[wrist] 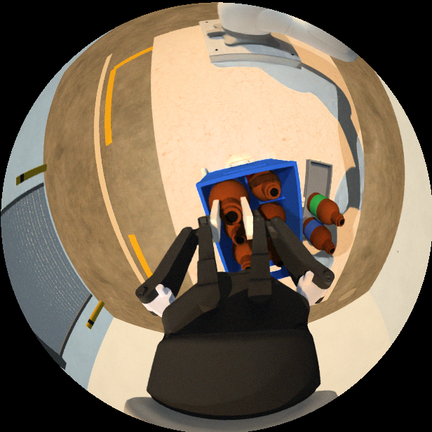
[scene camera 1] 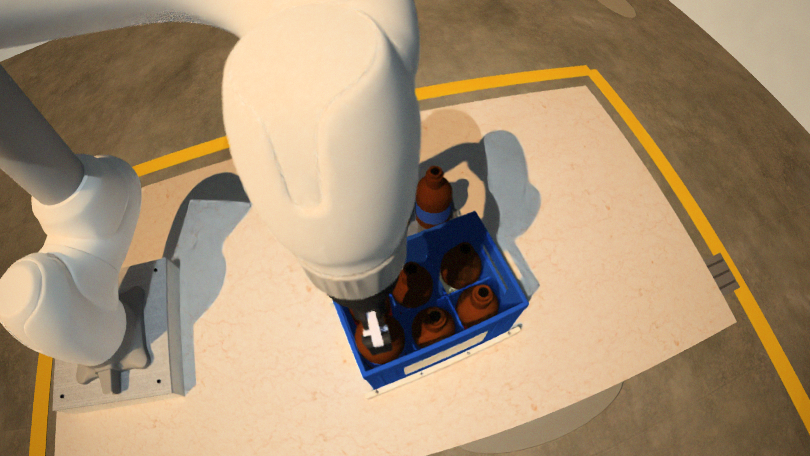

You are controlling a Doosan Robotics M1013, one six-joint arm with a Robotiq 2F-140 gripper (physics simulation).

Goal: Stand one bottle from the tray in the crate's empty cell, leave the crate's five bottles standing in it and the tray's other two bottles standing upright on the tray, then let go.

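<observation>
My gripper is shut on the neck of a brown bottle. This bottle is upright in the near-left corner cell of the blue crate in the scene view, its body down between the walls. Whether its base touches the crate floor is hidden. Other brown bottles stand in the crate's other cells; the arm and fingers partly cover some. A blue-banded bottle and a green-banded bottle stand upright at the grey tray; the arm hides the green-banded one in the scene view.
The arm's wrist hangs over the crate's left part. The robot's base plate is to the crate's left in the scene view. A pale strip runs along the crate's near side. Yellow lines border the pale floor panel.
</observation>
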